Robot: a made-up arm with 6 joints.
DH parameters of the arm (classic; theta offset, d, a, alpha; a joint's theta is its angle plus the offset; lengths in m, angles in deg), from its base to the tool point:
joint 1: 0 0.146 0 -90
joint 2: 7.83 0 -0.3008 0
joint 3: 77.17 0 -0.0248 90
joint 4: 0 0.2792 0 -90
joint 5: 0 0 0.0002 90
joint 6: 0 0.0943 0 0
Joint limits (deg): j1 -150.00..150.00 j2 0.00..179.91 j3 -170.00..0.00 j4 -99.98..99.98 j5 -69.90..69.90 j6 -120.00..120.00
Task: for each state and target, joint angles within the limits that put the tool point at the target. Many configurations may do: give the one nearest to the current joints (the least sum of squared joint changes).
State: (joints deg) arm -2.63 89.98 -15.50 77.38 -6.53 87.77
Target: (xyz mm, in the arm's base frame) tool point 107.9 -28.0 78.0
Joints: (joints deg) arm -6.95 89.52 -1.35 78.08 -9.32 87.77
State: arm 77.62 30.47 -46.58 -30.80 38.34 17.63
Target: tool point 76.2 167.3 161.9
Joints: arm 73.65 74.72 -20.96 -30.17 33.18 17.63
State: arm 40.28 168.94 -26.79 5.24 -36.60 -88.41
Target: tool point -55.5 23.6 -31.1
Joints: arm 48.95 179.91 -6.19 -50.56 -52.08 -88.41
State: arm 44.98 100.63 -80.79 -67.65 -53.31 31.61
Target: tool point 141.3 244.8 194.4
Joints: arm 43.97 91.84 -31.74 -79.41 -57.53 31.61
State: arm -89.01 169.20 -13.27 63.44 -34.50 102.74
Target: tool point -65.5 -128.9 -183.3
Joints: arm -96.54 174.46 -43.41 60.50 -38.00 102.74
